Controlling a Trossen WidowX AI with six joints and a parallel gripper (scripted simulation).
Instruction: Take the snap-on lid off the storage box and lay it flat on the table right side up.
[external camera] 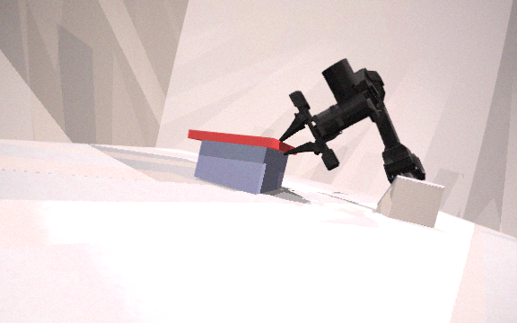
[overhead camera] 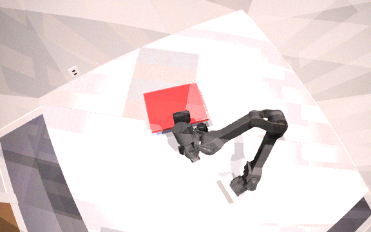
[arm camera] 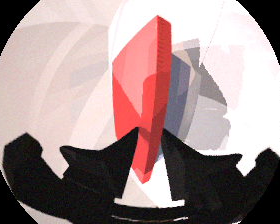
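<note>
My gripper tip is 7 cm short of the red lid and 3 cm to the left of it. The rest, counted from my gripper tip: blue-grey storage box (7 cm ahead, 3 cm to the right, 5 cm below).
</note>
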